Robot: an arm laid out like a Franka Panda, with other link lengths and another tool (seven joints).
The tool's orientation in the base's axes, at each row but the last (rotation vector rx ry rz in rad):
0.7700 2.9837 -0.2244
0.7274 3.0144 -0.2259
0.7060 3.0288 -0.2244
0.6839 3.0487 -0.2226
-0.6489 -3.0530 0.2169
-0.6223 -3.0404 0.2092
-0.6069 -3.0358 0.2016
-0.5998 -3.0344 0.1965
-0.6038 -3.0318 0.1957
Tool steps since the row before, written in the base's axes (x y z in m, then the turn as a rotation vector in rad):
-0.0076 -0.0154 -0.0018 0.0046 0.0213 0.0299
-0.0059 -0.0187 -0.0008 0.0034 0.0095 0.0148
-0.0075 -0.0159 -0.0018 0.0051 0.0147 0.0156
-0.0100 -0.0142 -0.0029 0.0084 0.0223 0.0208
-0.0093 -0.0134 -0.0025 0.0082 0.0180 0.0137
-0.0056 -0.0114 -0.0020 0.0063 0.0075 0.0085
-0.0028 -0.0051 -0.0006 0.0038 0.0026 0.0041
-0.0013 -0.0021 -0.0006 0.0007 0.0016 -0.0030
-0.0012 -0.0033 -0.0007 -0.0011 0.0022 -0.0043
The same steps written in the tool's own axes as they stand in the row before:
-0.0005 -0.0168 0.0040 0.0036 0.0169 -0.0327
-0.0031 -0.0190 0.0036 0.0003 0.0079 -0.0161
-0.0001 -0.0172 0.0042 0.0010 0.0132 -0.0176
0.0031 -0.0166 0.0051 0.0010 0.0207 -0.0239
0.0031 -0.0155 0.0046 -0.0004 0.0177 -0.0163
0.0007 -0.0123 0.0037 -0.0028 0.0081 -0.0097
0.0006 -0.0057 0.0014 -0.0025 0.0033 -0.0046
0.0004 -0.0023 0.0009 -0.0001 0.0021 0.0027
-0.0002 -0.0034 0.0012 0.0018 0.0022 0.0041

